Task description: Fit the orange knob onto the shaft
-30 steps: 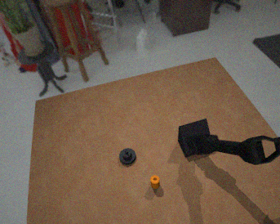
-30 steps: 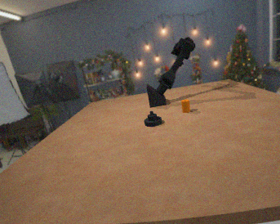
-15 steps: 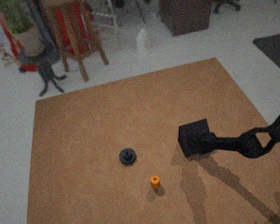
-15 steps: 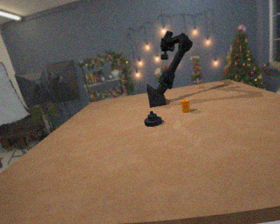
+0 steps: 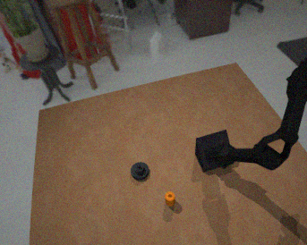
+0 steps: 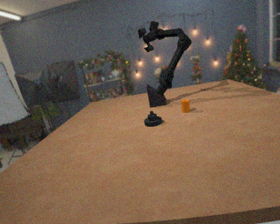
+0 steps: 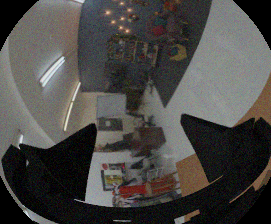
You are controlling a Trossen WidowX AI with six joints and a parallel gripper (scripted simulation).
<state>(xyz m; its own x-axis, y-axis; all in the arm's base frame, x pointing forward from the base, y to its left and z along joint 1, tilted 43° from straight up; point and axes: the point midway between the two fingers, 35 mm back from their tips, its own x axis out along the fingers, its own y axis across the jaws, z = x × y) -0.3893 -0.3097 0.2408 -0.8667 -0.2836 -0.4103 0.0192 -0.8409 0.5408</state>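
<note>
My gripper tip is 670 mm short of the orange knob, 400 mm above it and 210 mm to the right of it. Round my gripper tip: round pedestal (770 mm ahead, 400 mm below, 40 mm to the left).
</note>
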